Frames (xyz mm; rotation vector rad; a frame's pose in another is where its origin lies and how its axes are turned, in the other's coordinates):
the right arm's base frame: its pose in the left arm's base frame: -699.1 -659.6 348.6 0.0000 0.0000 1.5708
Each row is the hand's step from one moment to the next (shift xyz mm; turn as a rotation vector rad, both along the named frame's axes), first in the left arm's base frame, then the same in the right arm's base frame.
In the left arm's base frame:
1: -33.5 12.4 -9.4 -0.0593 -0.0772 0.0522
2: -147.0 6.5 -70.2 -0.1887 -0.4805 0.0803
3: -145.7 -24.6 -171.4 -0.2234 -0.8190 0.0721
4: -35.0 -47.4 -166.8 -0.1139 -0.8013 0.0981
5: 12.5 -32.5 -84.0 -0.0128 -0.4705 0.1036
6: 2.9 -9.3 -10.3 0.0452 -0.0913 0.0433
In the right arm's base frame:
1: 12.4 33.5 -9.4 -0.0772 0.0593 0.0522
2: 6.5 147.0 -70.2 -0.4805 0.1887 0.0803
3: -24.6 145.7 -171.4 -0.8190 0.2234 0.0721
4: -47.4 35.0 -166.8 -0.8013 0.1139 0.0981
5: -32.5 -12.5 -84.0 -0.4705 0.0128 0.1036
6: -9.3 -2.9 -10.3 -0.0913 -0.0452 0.0433

